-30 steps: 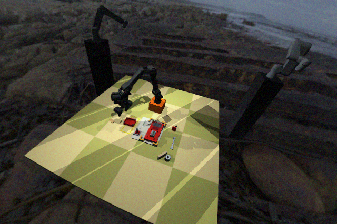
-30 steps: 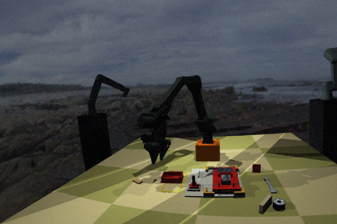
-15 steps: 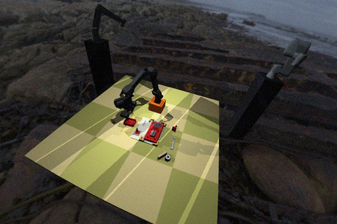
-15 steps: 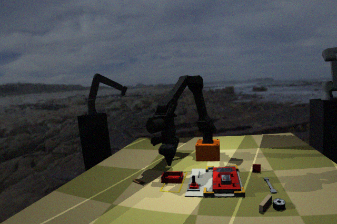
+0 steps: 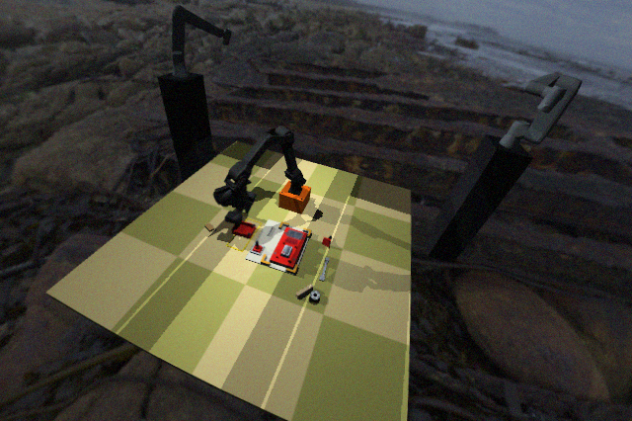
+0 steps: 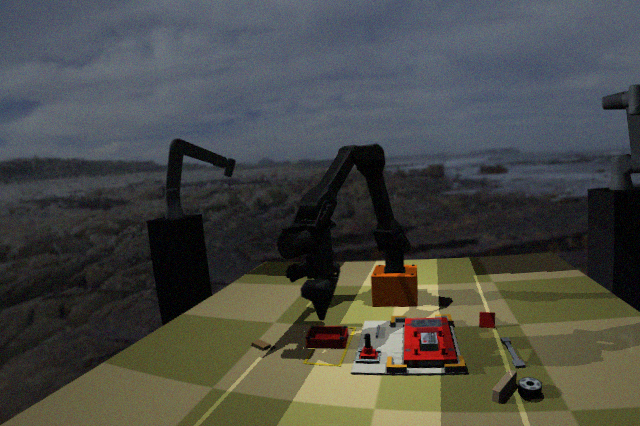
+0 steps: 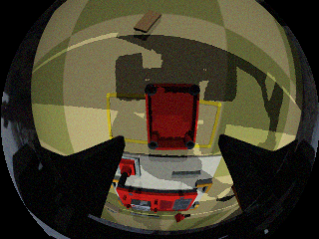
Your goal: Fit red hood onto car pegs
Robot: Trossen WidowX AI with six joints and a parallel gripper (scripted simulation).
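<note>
My gripper tip is now 70 mm above the red hood. From my gripper tip the other things lie so: grey engine block: 240 mm to the left, 60 mm below, 60 mm ahead; then red upright piece: 100 mm to the left, 80 mm ahead, 50 mm below; then tan block: 160 mm to the right, 80 mm below, 40 mm ahead.
</note>
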